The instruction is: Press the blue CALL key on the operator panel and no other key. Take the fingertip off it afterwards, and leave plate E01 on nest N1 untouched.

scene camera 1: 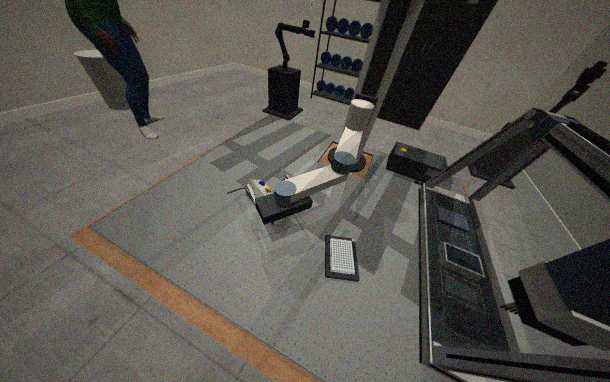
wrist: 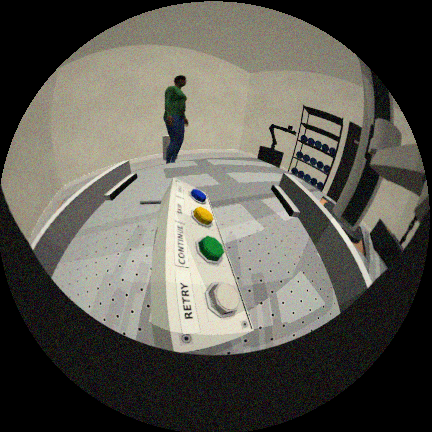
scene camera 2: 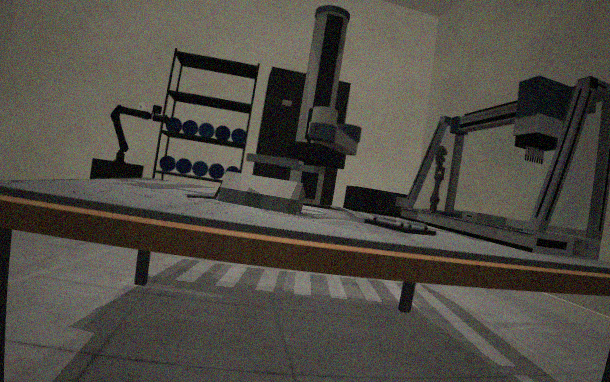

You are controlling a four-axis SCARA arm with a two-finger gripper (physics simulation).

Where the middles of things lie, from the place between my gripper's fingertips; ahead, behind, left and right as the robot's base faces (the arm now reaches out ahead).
I see my gripper 100 mm short of the well plate [scene camera 1: 341, 254], 390 mm to the right of it and 110 mm above it.
